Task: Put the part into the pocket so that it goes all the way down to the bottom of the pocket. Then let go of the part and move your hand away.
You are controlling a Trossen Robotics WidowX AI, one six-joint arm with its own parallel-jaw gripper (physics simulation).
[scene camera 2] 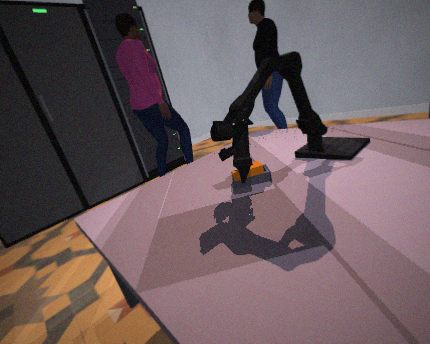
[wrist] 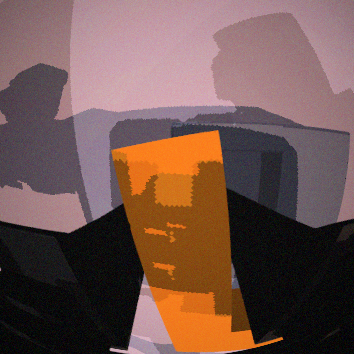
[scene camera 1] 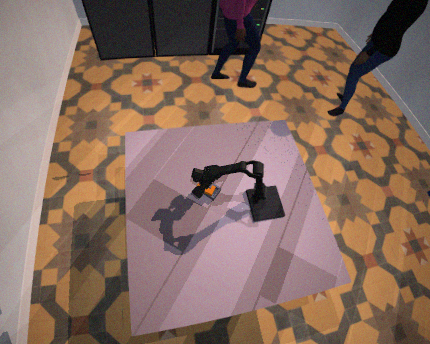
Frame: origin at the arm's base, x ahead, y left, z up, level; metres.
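Seen in the pictures: gripper, fingertip midpoint: [scene camera 2: 243,181] [wrist: 186,195] [scene camera 1: 201,190]; arm's base at its link origin: [scene camera 2: 314,147] [scene camera 1: 258,195].
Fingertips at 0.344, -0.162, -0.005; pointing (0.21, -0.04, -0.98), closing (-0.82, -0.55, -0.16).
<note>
Pixels of each thing's top centre, then the offset from my fingertips to it, as dx, dy, dz. "spot": a spot on its surface instead. Level surfaces: height alone.
- orange L-shaped part at its top centre: [wrist: 231,294] [scene camera 2: 245,166] [scene camera 1: 206,186] -0.029, +0.005, +0.047
- grey block at its top centre: [wrist: 259,264] [scene camera 2: 249,171] [scene camera 1: 208,187] -0.052, +0.003, +0.018
- dark pocket at a spot on its surface: [wrist: 245,170] spot: -0.021, -0.029, -0.013
- pink table at its surface level: dz -0.018
The orange L-shaped part [scene camera 1: 209,189] [scene camera 2: 257,168] [wrist: 175,225] is between the fingers of my gripper [scene camera 1: 199,192] [scene camera 2: 243,179] [wrist: 186,195], which is shut on it. In the wrist view the part is slightly turned against the grey block [scene camera 2: 265,178] [wrist: 322,175] and overlaps its left side. The dark pocket [wrist: 245,170] shows open to the right of the part. The part stands out above the block in the second scene view. Whether it touches the block is hidden, as is much of the pocket.
The block lies on the pink table [scene camera 1: 225,280] [scene camera 2: 210,295]. The arm's black base plate [scene camera 1: 270,210] [scene camera 2: 345,147] stands to the right of the block. Shadows of the arm cross the table. Two people stand beyond the table, near dark cabinets [scene camera 1: 125,30] [scene camera 2: 55,100].
</note>
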